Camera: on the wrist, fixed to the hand. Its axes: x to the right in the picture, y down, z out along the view.
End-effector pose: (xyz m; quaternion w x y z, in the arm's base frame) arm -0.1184 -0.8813 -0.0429 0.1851 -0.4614 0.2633 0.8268
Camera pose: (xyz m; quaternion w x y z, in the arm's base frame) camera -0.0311 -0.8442 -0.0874 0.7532 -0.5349 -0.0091 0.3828
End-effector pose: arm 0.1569 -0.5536 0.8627 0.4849 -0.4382 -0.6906 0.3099
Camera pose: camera 0.1820 -0.5944 0.9559 0.6623 0.2220 -0.7136 -0.0529
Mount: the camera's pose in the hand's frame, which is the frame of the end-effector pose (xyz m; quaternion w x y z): -0.0035 -0.0891 -0.0550 0.7003 0.1402 0.0657 -0.6969
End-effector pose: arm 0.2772 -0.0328 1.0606 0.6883 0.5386 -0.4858 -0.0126
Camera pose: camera 0.3580 -0.0282 0.9940 0.4296 0.8130 0.0786 -0.3850
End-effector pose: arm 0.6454 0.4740 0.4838 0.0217 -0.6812 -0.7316 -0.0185
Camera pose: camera 0.5571 0.4610 0.5387 0.1459 0.0371 -0.9882 0.0297
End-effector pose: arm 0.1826 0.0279 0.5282 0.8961 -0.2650 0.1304 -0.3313
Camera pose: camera 0.1107 -0.0482 0.5330 0.4252 -0.1291 -0.0809 -0.8922
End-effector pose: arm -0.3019 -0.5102 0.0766 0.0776 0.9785 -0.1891 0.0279
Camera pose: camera -0.2732 -0.4183 0.1180 0.0510 -0.8260 -0.5585 -0.0563
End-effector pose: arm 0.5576 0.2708 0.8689 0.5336 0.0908 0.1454 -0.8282
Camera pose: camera 0.4777 0.3270 0.8310 0.2258 -0.0915 -0.0840 0.9662
